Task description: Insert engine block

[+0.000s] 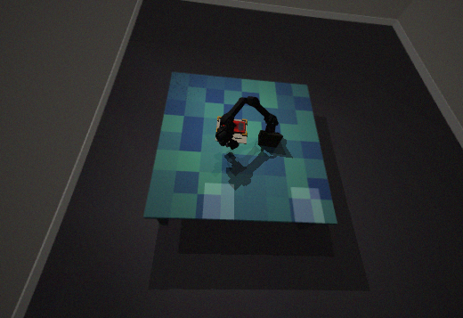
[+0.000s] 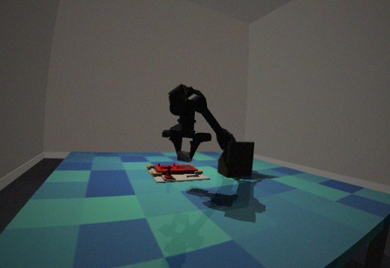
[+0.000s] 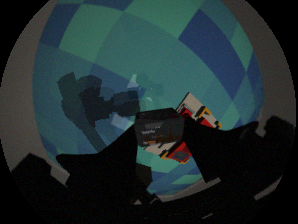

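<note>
Now: gripper tip right at the dark grey engine block.
</note>
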